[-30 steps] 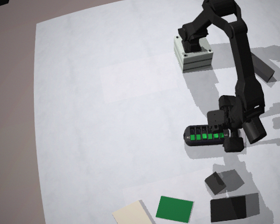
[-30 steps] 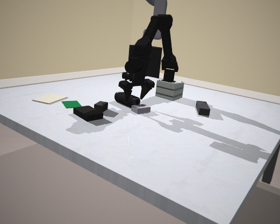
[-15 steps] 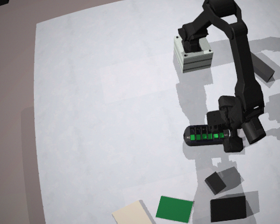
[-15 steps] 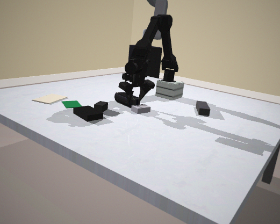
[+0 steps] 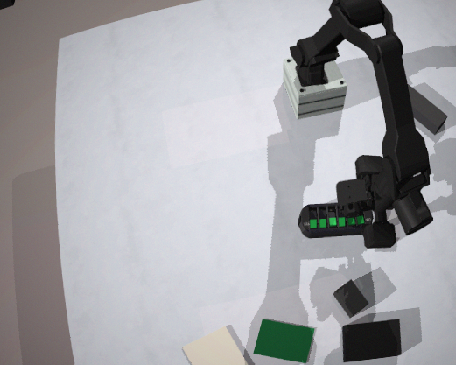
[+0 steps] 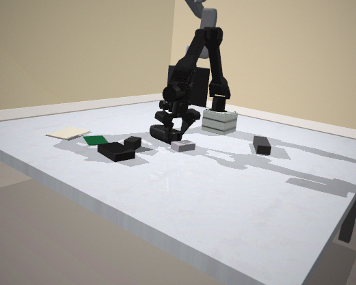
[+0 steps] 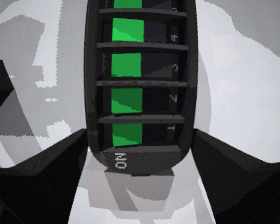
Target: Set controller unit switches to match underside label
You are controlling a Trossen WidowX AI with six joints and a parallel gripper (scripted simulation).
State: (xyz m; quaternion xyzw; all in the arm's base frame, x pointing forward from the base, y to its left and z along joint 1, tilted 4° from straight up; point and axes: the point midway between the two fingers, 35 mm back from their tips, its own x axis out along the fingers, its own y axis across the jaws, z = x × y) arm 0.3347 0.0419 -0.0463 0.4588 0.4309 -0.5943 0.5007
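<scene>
Right now the grey block is 6 cm to the left of my gripper tip, 2 cm below it and 2 cm ahead of it. The rest, counted from my gripper tip: green card 22 cm ahead, 20 cm to the right, 3 cm below; then dark flat box 26 cm ahead, 3 cm to the right, 2 cm below; then small dark cube 16 cm ahead, 5 cm to the right, 2 cm below.
</scene>
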